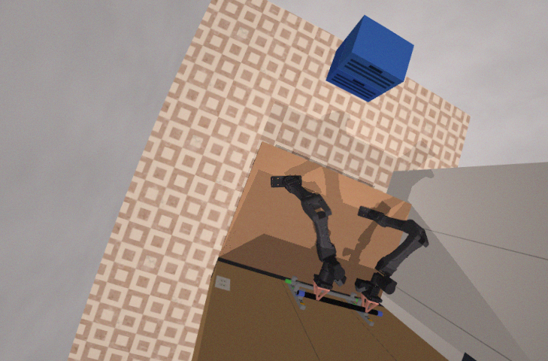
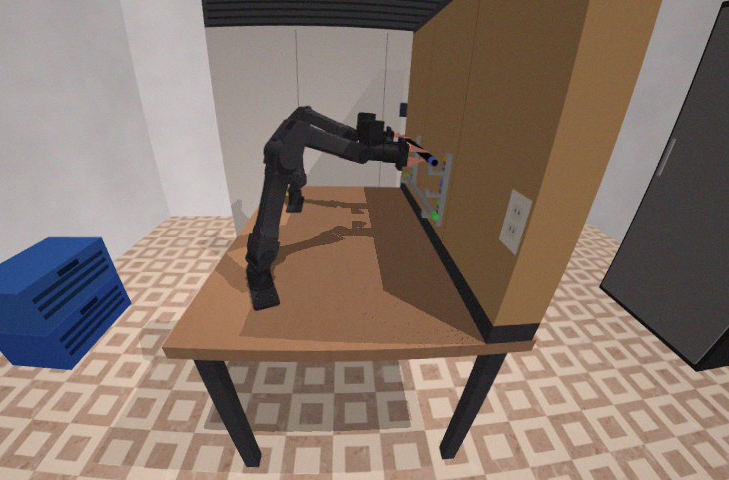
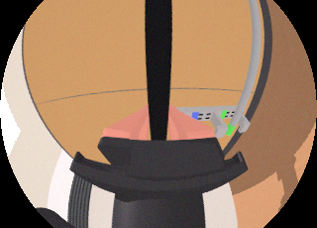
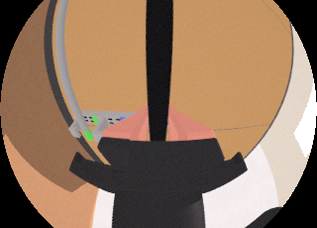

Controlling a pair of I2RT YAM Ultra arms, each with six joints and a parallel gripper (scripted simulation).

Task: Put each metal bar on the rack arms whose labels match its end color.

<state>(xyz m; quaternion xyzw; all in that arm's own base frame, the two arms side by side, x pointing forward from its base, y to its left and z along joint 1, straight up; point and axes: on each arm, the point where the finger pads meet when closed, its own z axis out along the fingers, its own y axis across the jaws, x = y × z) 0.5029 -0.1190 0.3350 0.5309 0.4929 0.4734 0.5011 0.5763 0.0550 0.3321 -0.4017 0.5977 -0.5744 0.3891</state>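
The black bar is 150 mm to the right of my left hand. From my left hand the other things lie so: brown wall panel 200 mm to the right, 130 mm ahead, 90 mm above; then black baseboard 300 mm below, 200 mm to the right, 70 mm ahead.
The black bar is 15 cm to the left of my right hand. From my right hand the other things lie so: brown wall panel: 13 cm ahead, 9 cm to the left, 9 cm above; then black baseboard: 7 cm ahead, 9 cm to the left, 30 cm below.
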